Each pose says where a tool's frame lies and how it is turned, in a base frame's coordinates. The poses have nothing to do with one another.
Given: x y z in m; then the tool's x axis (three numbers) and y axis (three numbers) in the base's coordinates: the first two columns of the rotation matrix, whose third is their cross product.
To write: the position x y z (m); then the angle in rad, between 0 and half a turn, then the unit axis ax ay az. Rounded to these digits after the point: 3 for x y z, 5 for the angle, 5 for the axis.
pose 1, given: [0.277 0.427 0.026 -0.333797 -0.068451 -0.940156 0.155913 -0.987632 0.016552]
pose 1, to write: [0.277 0.427 0.026 3.00396 0.57440 0.03825 -0.81768]
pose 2, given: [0.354 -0.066 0.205 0.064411 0.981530 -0.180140 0.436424 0.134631 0.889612]
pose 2, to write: [0.354 -0.066 0.205 2.22727 0.64731 0.68016 0.34407]
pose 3, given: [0.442 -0.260 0.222 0.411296 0.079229 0.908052 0.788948 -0.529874 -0.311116]
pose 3, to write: [0.442 -0.260 0.222 2.34551 -0.80846 -0.31593 -0.49657]
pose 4, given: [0.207 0.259 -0.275 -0.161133 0.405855 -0.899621 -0.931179 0.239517 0.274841]
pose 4, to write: [0.207 0.259 -0.275 1.86622 -0.31732 0.64109 0.69879]
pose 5, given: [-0.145 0.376 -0.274 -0.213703 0.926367 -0.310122 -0.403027 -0.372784 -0.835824]
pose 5, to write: [-0.145 0.376 -0.274 2.17333 -0.47469 -0.35184 0.80677]
